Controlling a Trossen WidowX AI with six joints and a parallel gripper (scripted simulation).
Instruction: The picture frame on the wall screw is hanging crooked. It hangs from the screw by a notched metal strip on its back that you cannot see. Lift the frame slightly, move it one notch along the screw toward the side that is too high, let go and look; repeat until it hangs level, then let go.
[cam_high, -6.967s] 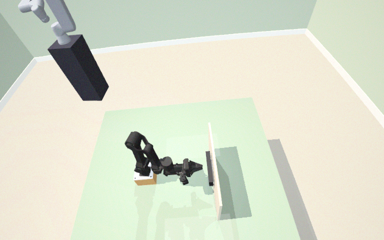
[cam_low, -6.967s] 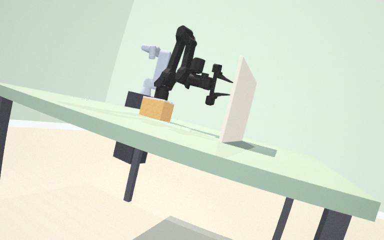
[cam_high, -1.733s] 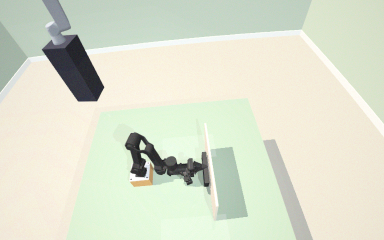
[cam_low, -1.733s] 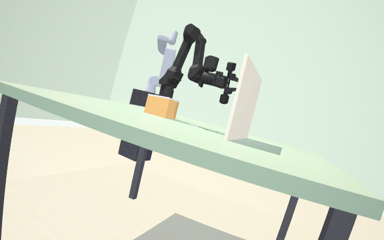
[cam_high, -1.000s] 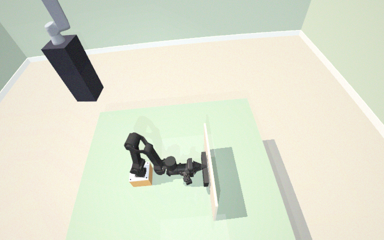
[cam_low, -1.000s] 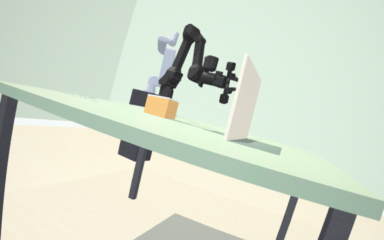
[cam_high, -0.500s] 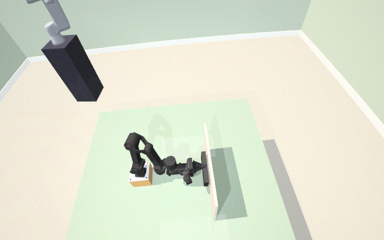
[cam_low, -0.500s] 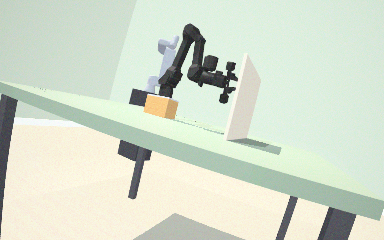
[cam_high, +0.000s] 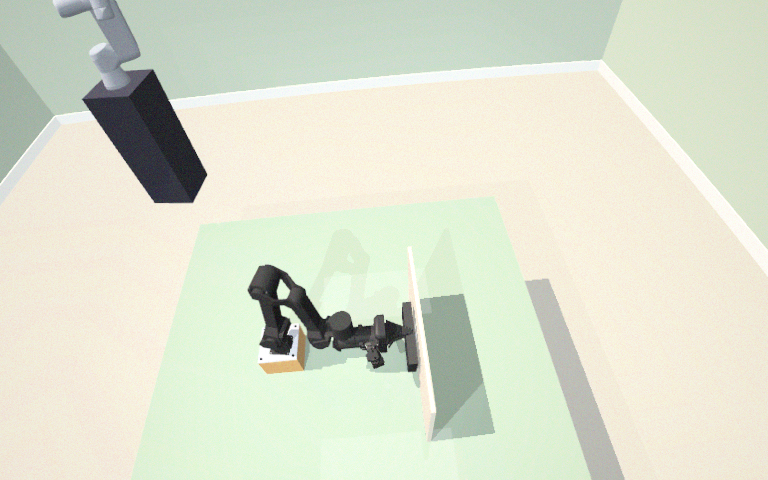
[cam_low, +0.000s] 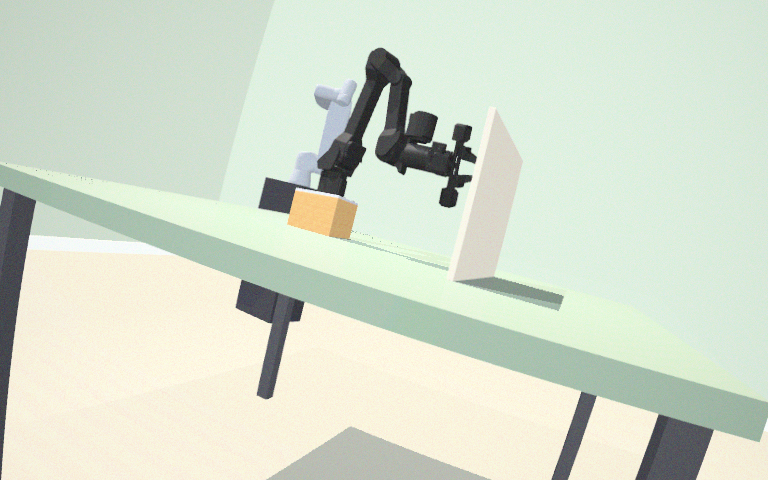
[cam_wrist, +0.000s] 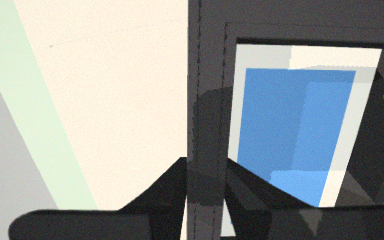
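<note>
The picture frame is 50 mm below my gripper tip and 10 mm to the left of it. The rest, counted from my gripper tip: cream wall panel (70 mm below, 10 mm ahead).
</note>
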